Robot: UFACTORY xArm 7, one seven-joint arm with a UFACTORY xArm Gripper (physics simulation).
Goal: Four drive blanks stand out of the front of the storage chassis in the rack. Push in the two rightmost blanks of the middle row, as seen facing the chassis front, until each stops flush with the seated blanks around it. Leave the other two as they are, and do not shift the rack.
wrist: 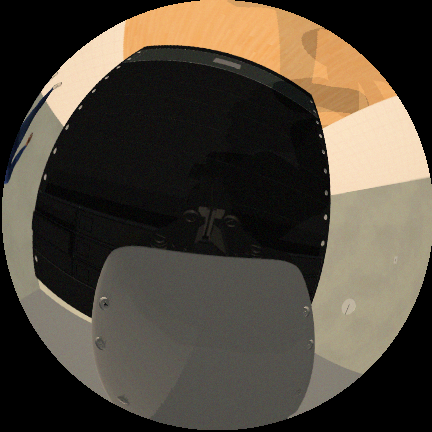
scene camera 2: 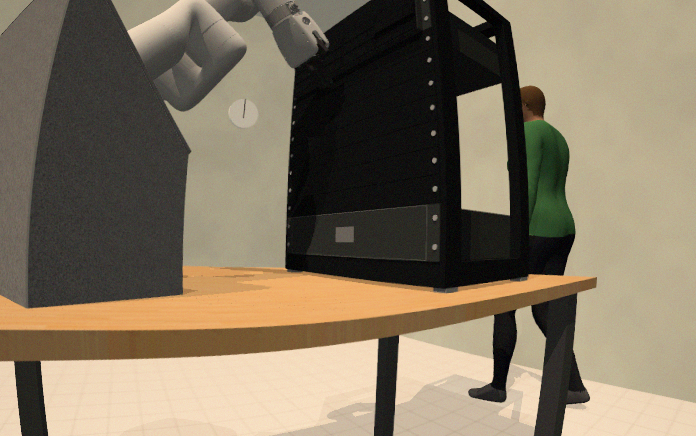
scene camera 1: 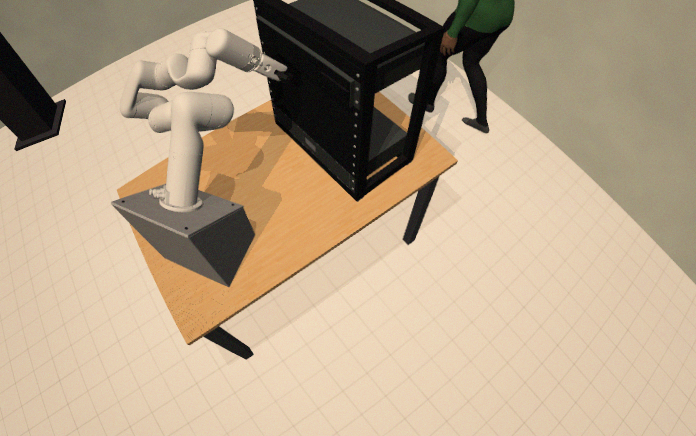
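Where they show: gripper, fingertip midpoint: (wrist: 208,189) (scene camera 2: 327,86) (scene camera 1: 289,78); arm's base at its link origin: (scene camera 2: 90,89) (scene camera 1: 180,203).
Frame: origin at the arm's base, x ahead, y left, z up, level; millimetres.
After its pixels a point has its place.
Observation:
The black rack (scene camera 1: 363,128) {z 100, x 544, y 1 mm} (scene camera 2: 452,154) {z -65, x 555, y 5 mm} (wrist: 325,205) {z 82, x 353, y 446 mm} stands upright on the table. The storage chassis (wrist: 95,225) {z 184, x 455, y 153 mm} is in its upper part, lower left in the wrist view, with faint blank outlines. One blank at the far left (wrist: 52,232) {z 211, x 475, y 85 mm} has a dark edge beside it; whether it stands out is unclear. The front is too dark to tell which other blanks stand out or sit flush. My gripper (scene camera 1: 287,76) {z 127, x 398, y 244 mm} (scene camera 2: 323,47) (wrist: 208,189) {z 127, x 398, y 244 mm} is shut and empty, its fingertips close to the upper rack front. Contact cannot be told. The grey housing hides part of the chassis in the wrist view.
The wooden table (scene camera 1: 308,225) {z -279, x 352, y -36 mm} (scene camera 2: 256,313) {z -279, x 263, y -123 mm} carries the rack and the grey arm base (scene camera 1: 205,231) {z 33, x 70, y -134 mm} (scene camera 2: 102,179) {z -149, x 88, y -111 mm}. A person in green (scene camera 1: 482,15) (scene camera 2: 549,179) stands behind the rack. A person in blue (wrist: 25,125) shows at the wrist view's left edge.

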